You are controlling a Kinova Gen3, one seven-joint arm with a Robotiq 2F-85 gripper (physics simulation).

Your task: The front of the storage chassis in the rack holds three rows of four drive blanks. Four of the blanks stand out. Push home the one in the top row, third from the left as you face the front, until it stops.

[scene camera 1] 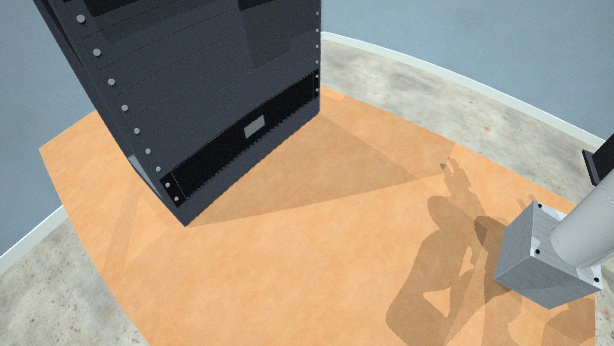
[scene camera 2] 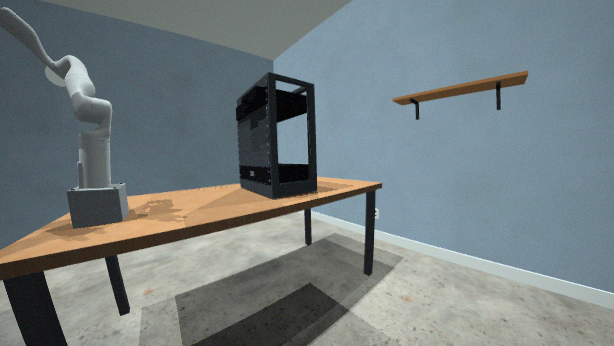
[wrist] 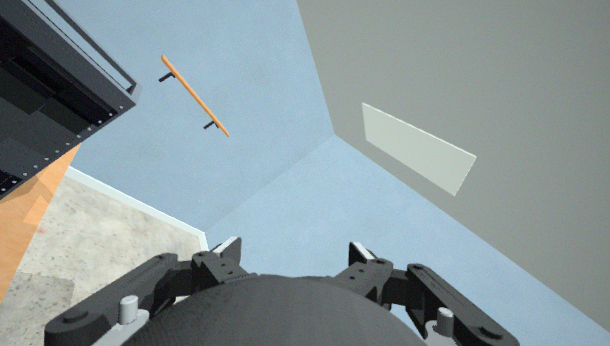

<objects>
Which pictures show the rack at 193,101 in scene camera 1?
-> Scene camera 1, scene camera 2 and the wrist view: all of them.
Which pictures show the gripper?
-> The wrist view only.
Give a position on a rack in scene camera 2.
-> At 261,107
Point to a rack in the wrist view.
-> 62,96
</objects>
